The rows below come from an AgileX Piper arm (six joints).
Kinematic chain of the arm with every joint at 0, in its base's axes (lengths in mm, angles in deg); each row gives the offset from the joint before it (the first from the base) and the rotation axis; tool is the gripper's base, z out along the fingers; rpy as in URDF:
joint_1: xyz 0 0 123 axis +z
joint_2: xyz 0 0 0 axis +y
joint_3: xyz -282.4 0 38.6 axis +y
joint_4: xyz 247.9 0 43.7 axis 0.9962 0 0.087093
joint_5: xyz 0 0 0 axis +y
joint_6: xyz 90.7 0 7.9 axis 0.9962 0 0.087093
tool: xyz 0 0 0 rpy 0 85.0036 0
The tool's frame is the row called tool.
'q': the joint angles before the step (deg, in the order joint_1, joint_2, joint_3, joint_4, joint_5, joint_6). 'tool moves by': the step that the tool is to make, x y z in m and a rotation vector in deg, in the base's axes. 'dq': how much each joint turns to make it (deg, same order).
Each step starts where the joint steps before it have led.
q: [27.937 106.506 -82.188 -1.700 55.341 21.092]
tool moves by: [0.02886 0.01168 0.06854 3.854 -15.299 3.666]
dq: [0.000 0.134 -13.722 -2.552 -1.884 -3.271]
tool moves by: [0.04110 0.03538 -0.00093 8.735 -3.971 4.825]
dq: [0.000 10.019 -13.801 9.687 -3.773 -6.690]
